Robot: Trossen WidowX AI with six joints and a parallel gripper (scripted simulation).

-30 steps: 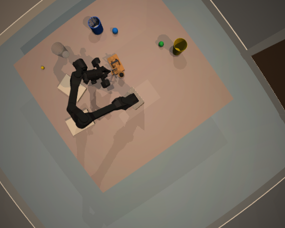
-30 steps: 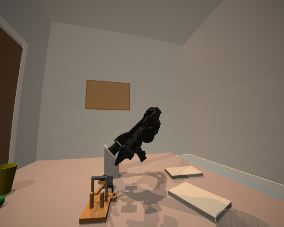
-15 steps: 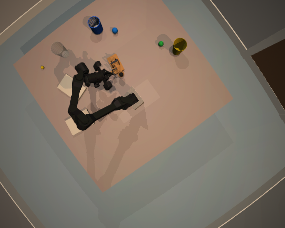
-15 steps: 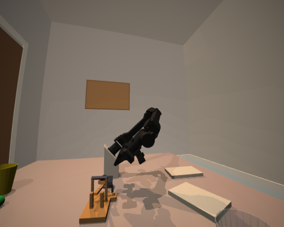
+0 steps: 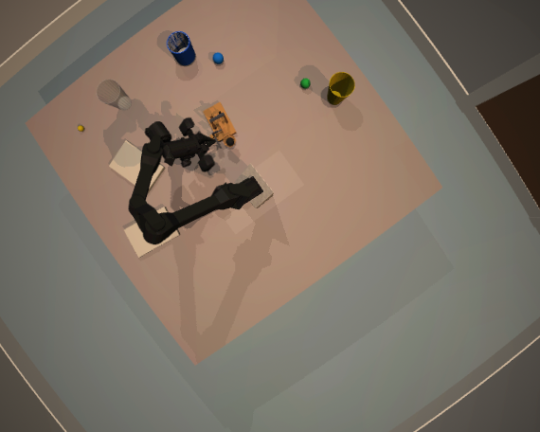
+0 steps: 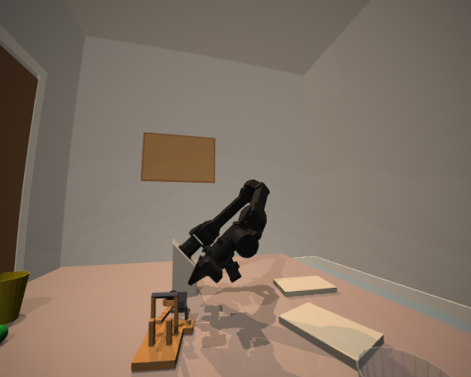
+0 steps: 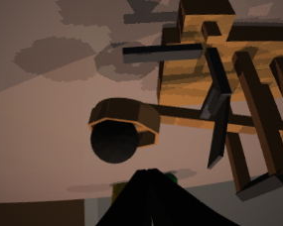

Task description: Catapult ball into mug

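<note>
Right now my gripper tip is 20 mm past the black ball, 40 mm to the left of it and 40 mm above it. From my gripper tip the other things lie so: orange wooden catapult (50 mm ahead, 30 mm to the right, 50 mm below); blue ball (310 mm ahead, 200 mm to the right, 80 mm below); blue mug (400 mm ahead, 90 mm to the right, 70 mm below).
</note>
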